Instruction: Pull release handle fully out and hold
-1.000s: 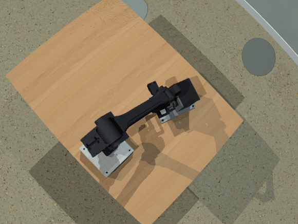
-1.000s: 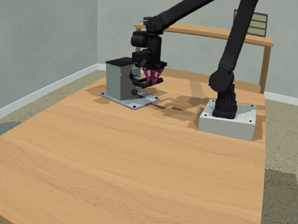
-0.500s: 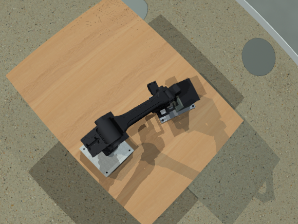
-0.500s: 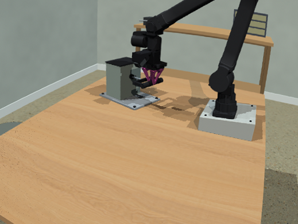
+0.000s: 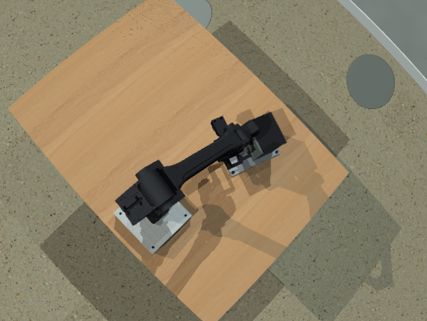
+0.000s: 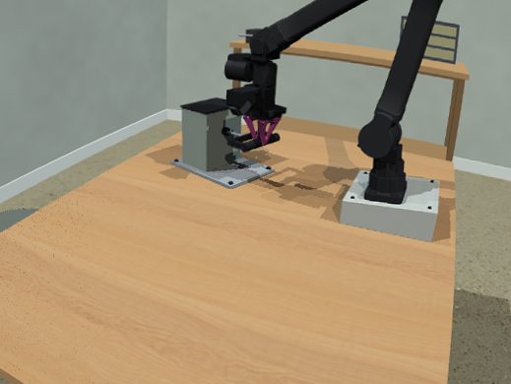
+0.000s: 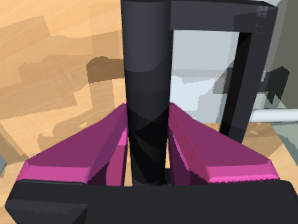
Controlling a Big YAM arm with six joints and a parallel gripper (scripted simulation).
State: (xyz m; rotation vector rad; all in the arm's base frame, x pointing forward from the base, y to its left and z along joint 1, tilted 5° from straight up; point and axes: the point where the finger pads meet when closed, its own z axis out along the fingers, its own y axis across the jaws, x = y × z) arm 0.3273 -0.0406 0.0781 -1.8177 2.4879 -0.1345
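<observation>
Right now my hand is 5 cm short of the release handle grip and 2 cm to the left of it. From my hand the other things lie so: grey baseplate 13 cm ahead, 4 cm to the right, 11 cm below.
</observation>
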